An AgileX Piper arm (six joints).
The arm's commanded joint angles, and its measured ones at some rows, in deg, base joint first. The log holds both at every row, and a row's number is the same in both.
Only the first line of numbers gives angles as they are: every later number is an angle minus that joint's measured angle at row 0.
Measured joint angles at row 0:
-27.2 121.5 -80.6 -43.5 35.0 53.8
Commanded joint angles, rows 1 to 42:
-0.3 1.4 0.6 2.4 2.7 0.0
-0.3 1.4 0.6 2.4 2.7 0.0
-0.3 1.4 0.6 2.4 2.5 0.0
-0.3 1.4 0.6 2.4 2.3 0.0
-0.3 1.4 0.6 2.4 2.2 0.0
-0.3 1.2 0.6 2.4 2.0 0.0
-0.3 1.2 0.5 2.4 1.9 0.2
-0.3 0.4 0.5 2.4 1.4 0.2
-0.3 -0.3 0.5 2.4 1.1 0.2
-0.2 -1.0 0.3 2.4 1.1 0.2
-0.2 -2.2 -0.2 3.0 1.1 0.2
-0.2 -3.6 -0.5 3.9 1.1 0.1
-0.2 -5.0 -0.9 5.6 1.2 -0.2
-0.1 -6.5 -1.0 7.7 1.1 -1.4
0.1 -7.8 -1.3 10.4 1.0 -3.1
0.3 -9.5 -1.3 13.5 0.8 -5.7
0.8 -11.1 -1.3 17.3 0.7 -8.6
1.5 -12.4 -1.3 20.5 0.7 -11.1
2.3 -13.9 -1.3 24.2 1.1 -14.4
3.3 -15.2 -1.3 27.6 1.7 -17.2
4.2 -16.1 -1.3 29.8 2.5 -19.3
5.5 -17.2 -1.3 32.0 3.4 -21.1
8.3 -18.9 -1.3 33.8 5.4 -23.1
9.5 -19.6 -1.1 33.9 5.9 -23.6
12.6 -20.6 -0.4 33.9 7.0 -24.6
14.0 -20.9 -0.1 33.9 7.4 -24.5
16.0 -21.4 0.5 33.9 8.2 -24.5
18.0 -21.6 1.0 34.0 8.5 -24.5
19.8 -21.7 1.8 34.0 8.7 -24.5
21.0 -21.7 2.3 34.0 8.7 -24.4
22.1 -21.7 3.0 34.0 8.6 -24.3
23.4 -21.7 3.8 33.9 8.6 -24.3
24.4 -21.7 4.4 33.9 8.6 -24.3
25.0 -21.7 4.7 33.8 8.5 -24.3
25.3 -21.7 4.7 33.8 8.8 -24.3
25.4 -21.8 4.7 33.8 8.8 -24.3
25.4 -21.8 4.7 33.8 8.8 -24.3
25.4 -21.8 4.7 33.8 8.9 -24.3
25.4 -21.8 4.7 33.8 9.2 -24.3
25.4 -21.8 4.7 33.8 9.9 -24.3
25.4 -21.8 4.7 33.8 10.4 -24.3
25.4 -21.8 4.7 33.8 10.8 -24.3
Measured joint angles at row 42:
25.2 -21.1 4.3 34.3 8.2 -24.0
